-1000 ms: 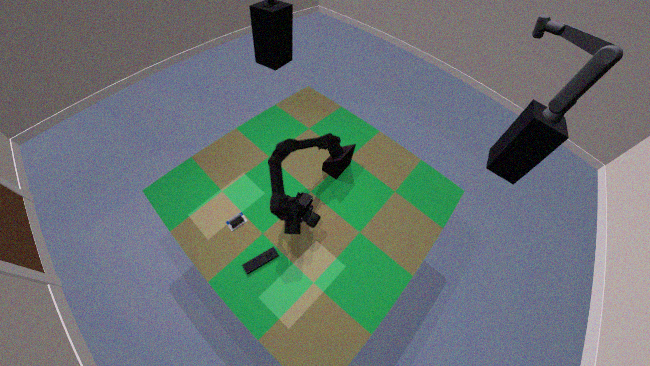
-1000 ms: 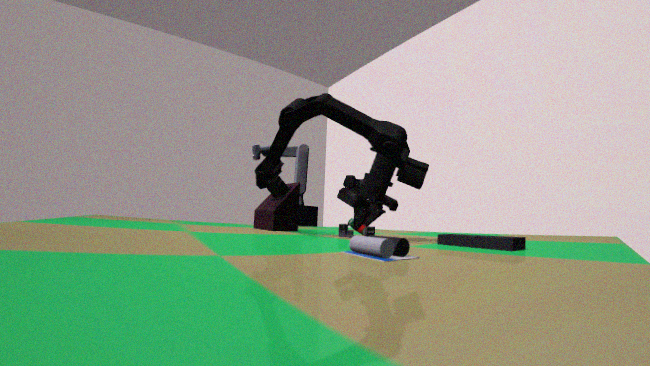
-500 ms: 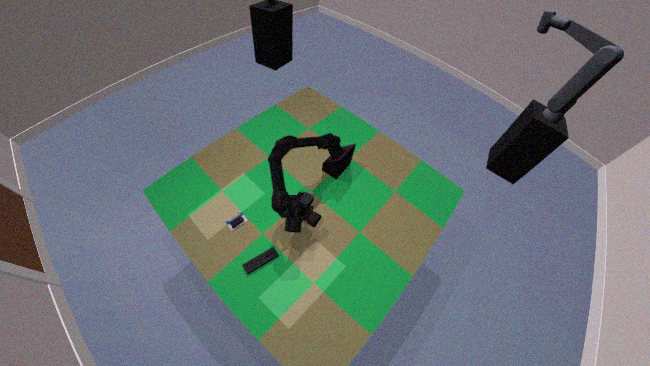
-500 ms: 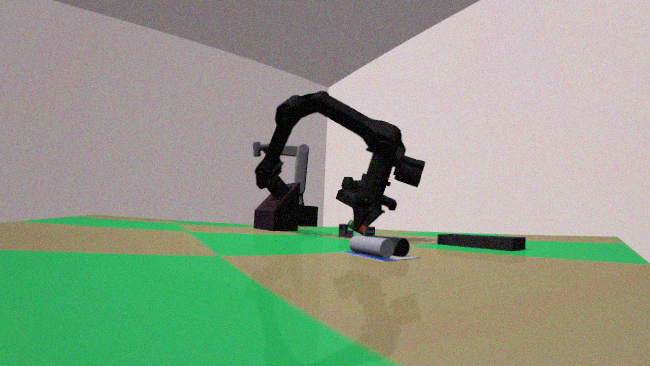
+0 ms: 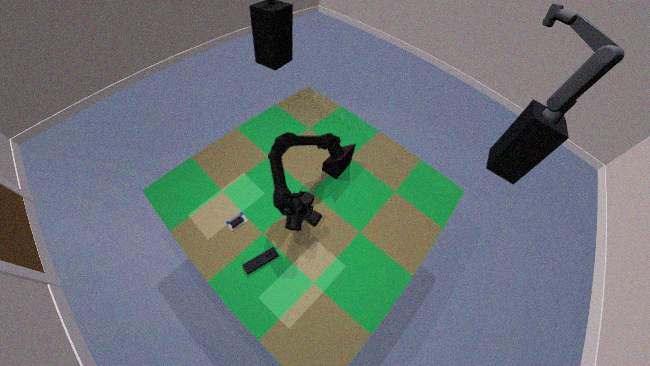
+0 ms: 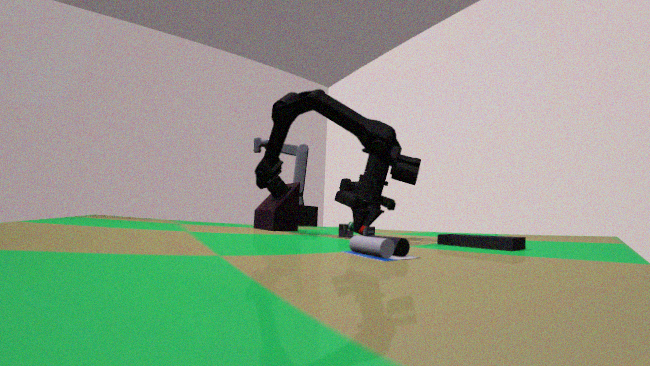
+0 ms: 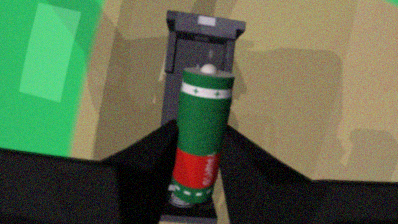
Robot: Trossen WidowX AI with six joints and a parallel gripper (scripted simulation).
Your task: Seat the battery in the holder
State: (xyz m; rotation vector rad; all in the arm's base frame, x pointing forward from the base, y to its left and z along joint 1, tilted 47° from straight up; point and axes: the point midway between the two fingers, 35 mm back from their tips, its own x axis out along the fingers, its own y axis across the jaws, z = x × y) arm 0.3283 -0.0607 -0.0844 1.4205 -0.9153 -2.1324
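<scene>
Now: the battery 1 cm above my gripper tip.
</scene>
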